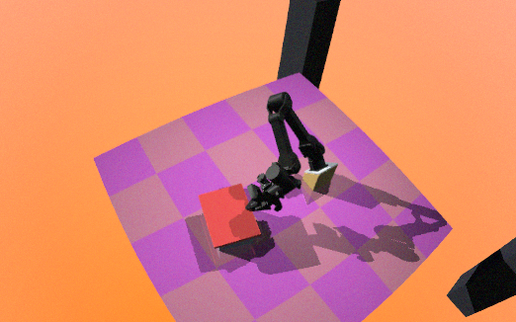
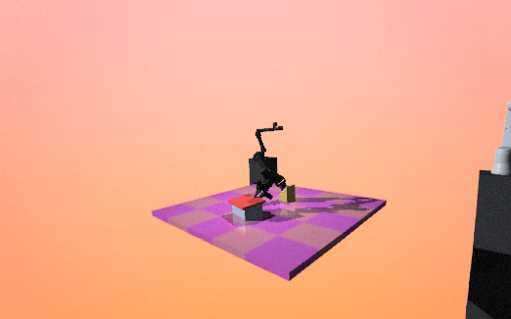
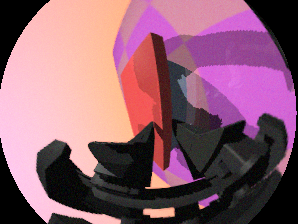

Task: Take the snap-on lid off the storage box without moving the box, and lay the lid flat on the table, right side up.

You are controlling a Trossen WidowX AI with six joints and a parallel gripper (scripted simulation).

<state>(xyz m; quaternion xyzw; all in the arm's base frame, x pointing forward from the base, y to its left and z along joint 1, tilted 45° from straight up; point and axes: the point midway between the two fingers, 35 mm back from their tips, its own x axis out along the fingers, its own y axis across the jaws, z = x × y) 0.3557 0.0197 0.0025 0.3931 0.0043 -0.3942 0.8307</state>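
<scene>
Right now the red lid is 70 mm ahead of my gripper tip and 20 mm to the right of it. From my gripper tip the other things lie so: storage box (70 mm ahead, 20 mm to the right, 60 mm below).
</scene>
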